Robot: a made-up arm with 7 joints.
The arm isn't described. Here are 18 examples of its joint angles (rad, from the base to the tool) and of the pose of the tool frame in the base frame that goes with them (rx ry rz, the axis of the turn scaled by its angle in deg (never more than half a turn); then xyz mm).
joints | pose
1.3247 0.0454 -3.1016 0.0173 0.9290 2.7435 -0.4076 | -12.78 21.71 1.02 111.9 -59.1 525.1
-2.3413 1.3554 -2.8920 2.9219 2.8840 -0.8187 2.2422 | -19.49 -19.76 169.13 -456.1 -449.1 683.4
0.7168 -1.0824 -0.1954 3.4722 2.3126 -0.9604 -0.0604 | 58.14 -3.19 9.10 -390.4 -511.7 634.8
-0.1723 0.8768 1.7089 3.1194 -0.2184 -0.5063 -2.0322 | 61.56 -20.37 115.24 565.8 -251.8 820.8
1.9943 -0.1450 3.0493 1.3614 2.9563 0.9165 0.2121 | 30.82 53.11 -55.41 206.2 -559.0 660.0
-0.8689 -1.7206 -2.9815 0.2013 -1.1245 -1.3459 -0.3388 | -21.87 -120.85 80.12 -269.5 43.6 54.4
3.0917 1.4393 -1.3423 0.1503 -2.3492 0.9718 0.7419 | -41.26 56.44 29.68 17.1 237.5 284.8
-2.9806 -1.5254 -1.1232 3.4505 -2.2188 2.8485 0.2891 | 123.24 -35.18 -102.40 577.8 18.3 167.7
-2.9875 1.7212 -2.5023 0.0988 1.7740 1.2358 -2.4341 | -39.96 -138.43 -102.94 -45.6 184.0 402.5
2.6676 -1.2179 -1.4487 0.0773 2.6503 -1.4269 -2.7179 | 89.08 127.37 -76.32 214.9 -82.8 314.6
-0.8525 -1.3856 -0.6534 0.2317 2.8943 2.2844 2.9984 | -52.52 -3.47 100.02 -234.7 -11.6 646.1
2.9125 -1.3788 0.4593 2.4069 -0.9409 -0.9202 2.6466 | 102.64 -11.01 68.13 669.8 -346.5 505.5
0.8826 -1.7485 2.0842 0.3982 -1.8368 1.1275 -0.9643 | -43.32 -28.92 4.33 -263.9 173.8 203.6
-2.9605 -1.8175 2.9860 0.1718 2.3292 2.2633 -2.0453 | -109.72 71.67 -6.52 79.9 93.9 -44.1
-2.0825 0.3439 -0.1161 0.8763 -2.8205 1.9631 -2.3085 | -10.85 -40.68 85.10 -368.7 -438.8 509.5
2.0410 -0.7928 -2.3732 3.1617 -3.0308 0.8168 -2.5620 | 42.52 33.33 -165.71 256.4 -562.7 944.3
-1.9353 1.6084 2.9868 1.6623 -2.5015 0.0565 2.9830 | 6.02 14.92 -83.12 -151.6 -449.2 787.9
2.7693 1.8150 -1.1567 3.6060 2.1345 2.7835 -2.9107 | 108.18 31.35 83.93 -550.2 9.3 120.4
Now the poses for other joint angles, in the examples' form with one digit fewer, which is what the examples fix.
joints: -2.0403 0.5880 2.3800 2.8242 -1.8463 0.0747 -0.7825
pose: 27.1 -10.1 51.5 -105 -308 1116
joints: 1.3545 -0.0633 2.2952 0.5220 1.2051 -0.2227 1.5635
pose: -146.9 -66.0 47.8 -382 -76 432
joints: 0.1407 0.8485 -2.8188 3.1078 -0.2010 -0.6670 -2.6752
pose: -102.1 18.3 -105.3 671 112 694
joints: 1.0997 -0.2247 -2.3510 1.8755 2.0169 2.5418 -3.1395
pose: -18.2 94.4 108.5 158 -318 903
